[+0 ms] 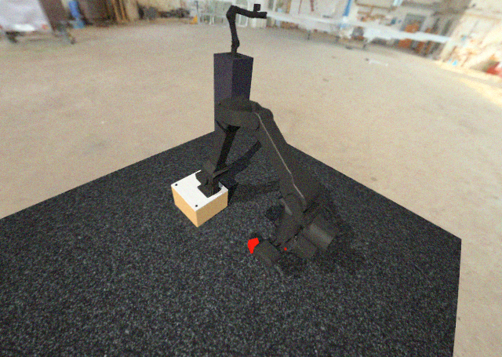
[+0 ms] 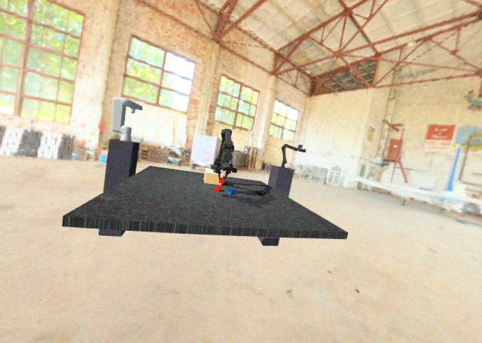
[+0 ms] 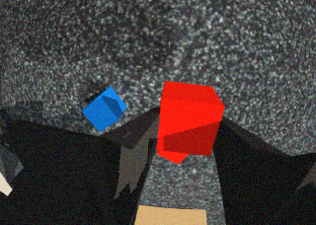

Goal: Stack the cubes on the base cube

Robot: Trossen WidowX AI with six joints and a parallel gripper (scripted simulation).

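Right now my gripper tip is 90 mm to the right of the blue cube, 80 mm above it and 40 mm past it.
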